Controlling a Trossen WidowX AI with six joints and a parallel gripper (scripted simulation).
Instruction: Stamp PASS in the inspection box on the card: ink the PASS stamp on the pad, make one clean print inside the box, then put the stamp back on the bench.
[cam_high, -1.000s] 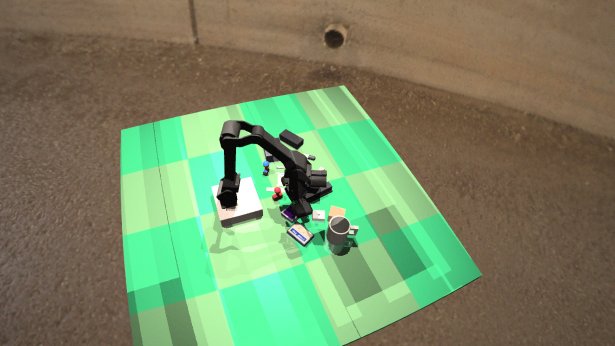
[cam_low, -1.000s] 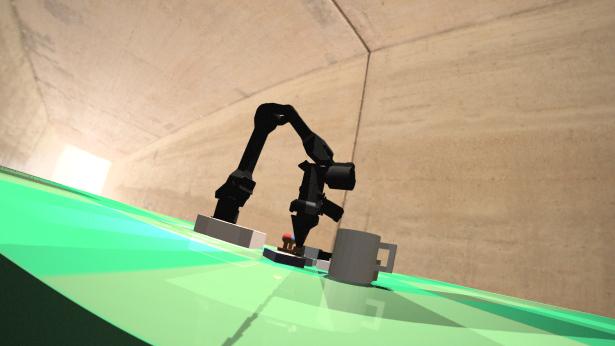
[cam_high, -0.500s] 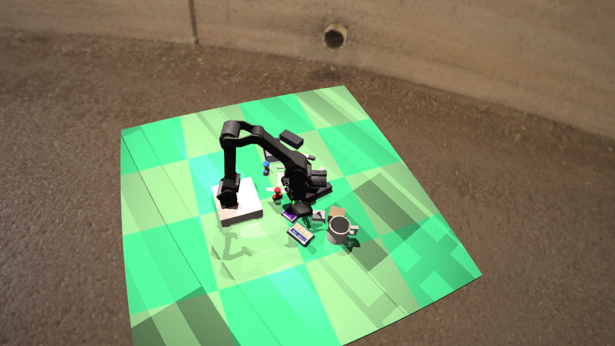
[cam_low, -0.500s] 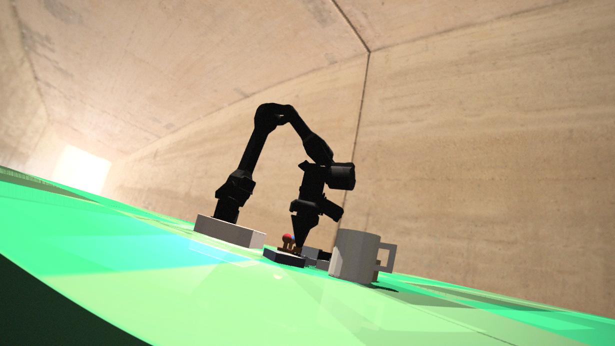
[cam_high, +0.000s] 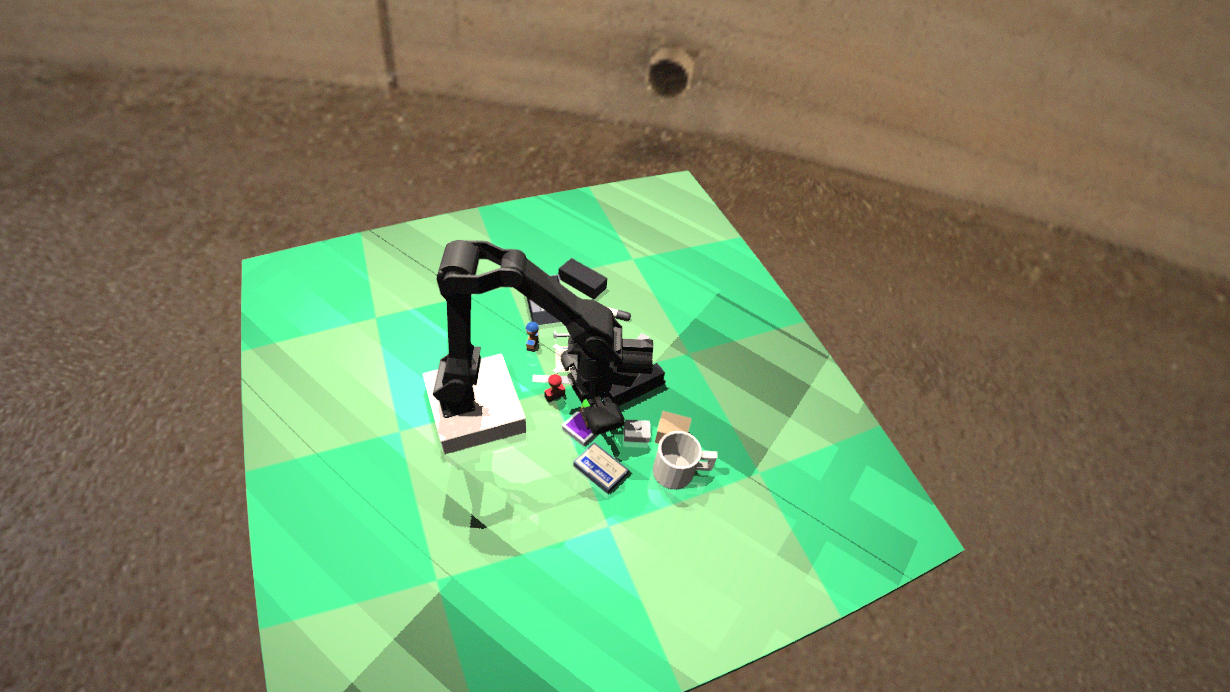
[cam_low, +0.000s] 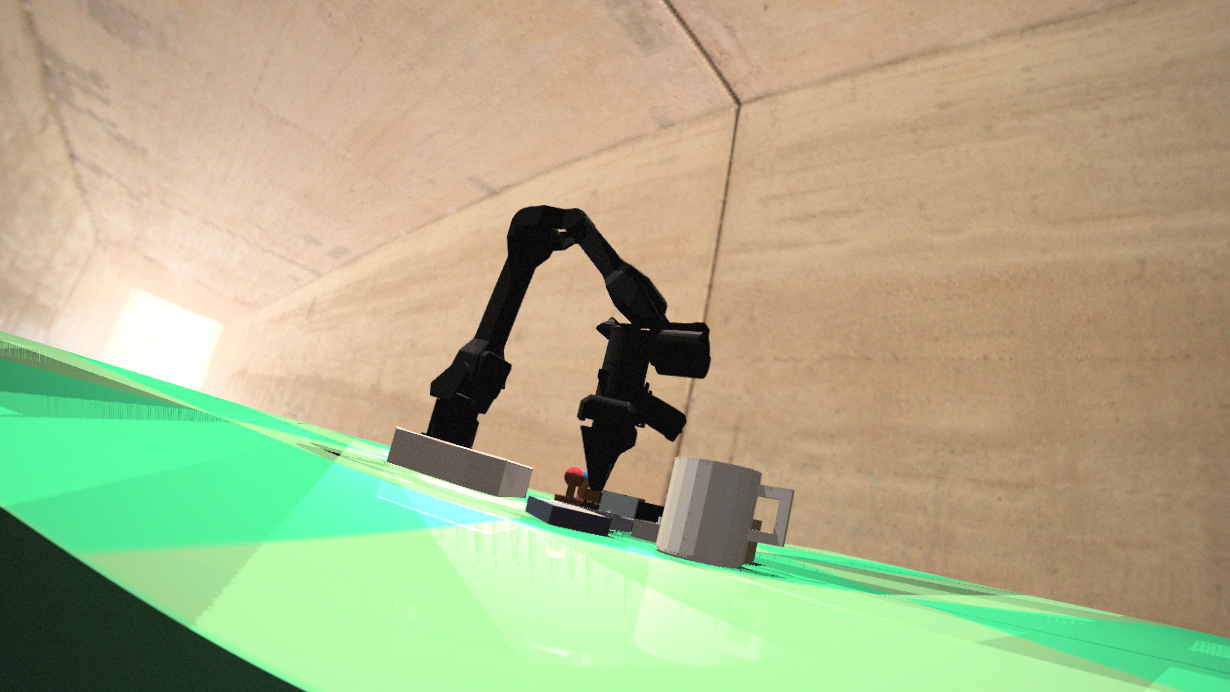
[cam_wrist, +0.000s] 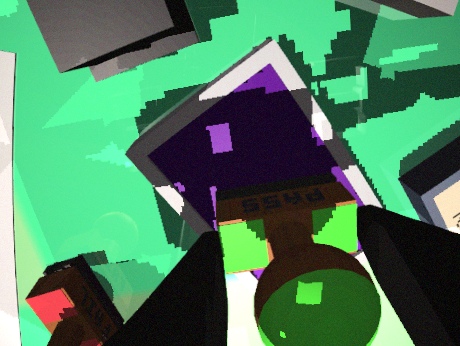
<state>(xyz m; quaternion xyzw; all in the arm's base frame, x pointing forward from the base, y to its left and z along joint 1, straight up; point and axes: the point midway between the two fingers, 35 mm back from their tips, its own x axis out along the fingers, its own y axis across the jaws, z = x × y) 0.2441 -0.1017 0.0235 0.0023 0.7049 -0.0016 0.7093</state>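
Right now the purple ink pad is 40 mm below my gripper tip. From my gripper tip the other things lie so: small white block 80 mm ahead, 50 mm to the right, 20 mm below; then red-knobbed stamp 40 mm behind, 90 mm to the left, 20 mm below; then green stamp right at my gripper tip.
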